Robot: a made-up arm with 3 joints. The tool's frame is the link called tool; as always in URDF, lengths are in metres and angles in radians.
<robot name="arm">
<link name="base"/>
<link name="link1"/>
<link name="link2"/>
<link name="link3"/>
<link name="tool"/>
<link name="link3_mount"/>
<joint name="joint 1" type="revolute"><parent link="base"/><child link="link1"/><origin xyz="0.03 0.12 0.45"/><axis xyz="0 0 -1"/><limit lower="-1.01" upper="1.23" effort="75" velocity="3.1"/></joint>
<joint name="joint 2" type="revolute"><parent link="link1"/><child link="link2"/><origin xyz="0.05 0.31 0.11"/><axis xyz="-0.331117 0.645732 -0.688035"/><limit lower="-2.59" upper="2.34" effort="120" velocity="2.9"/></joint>
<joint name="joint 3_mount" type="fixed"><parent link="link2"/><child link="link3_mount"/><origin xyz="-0.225 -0.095 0.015"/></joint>
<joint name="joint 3" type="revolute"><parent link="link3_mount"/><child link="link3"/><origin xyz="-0.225 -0.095 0.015"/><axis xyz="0.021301 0.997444 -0.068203"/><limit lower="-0.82" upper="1.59" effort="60" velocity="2.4"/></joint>
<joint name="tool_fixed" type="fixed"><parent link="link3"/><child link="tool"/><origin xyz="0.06 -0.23 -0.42" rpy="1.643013 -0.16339 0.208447"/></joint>
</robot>
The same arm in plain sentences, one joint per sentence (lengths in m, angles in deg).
The arm has three revolute joints in a row. What follows holds with every joint at zero, and every direction is one of the base frame's.
The first joint sits 0.03 m along +x and 0.12 m along +y and 0.45 m along +z from the base frame's origin and turns about -z, from -57.87 to 70.47 deg.
The second joint sits 0.05 m along +x and 0.31 m along +y and 0.11 m along +z from the first joint and turns about the direction (-0.331117, 0.645732, -0.688035), from -148.4 to 134.07 deg.
The third joint sits 0.45 m along -x and 0.19 m along -y and 0.03 m along +z from the second joint and turns about the direction (0.021301, 0.997444, -0.068203), from -46.98 to 91.1 deg.
The tool frame, which is the frame that the pose is given for, sits 0.06 m along +x and 0.23 m along -y and 0.42 m along -z from the third joint; its axes are the base frame's turned by roll 94.14, pitch -9.36 and yaw 11.94 deg (as in URDF: about the fixed x, then y, then z).

